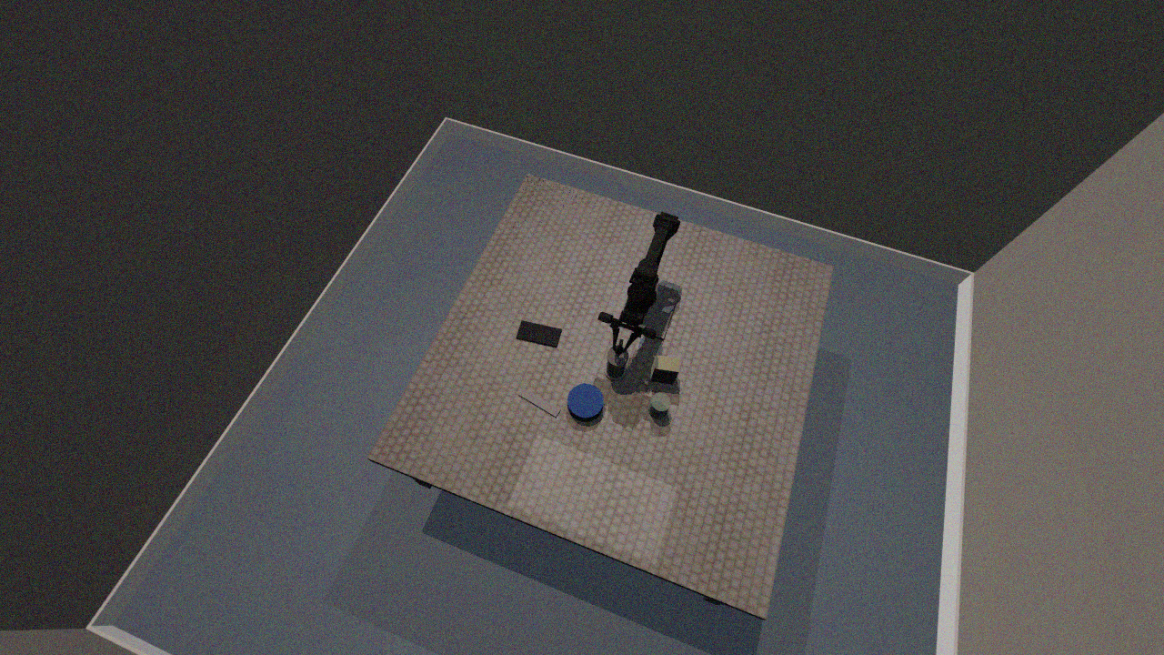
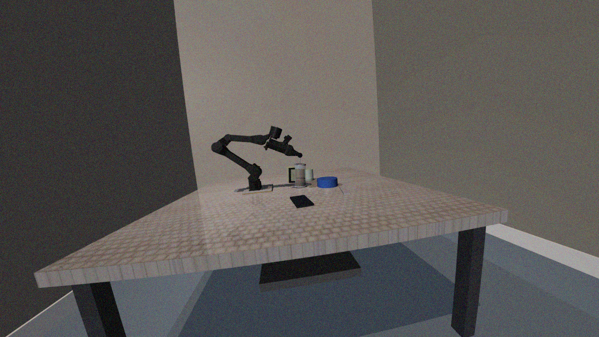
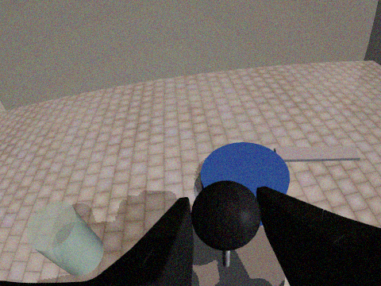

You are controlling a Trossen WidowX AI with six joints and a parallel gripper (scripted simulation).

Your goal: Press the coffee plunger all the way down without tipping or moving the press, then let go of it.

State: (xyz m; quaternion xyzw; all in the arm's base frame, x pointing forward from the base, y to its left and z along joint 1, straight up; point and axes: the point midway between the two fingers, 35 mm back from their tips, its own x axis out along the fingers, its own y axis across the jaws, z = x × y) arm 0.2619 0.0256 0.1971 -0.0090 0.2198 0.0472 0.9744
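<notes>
Now: gripper tip 30 mm past the coffee press, 10 mm to the left of it and 100 mm above it. Also, from my gripper tip: blue round tin 140 mm ahead, 40 mm to the right, 170 mm below.
</notes>
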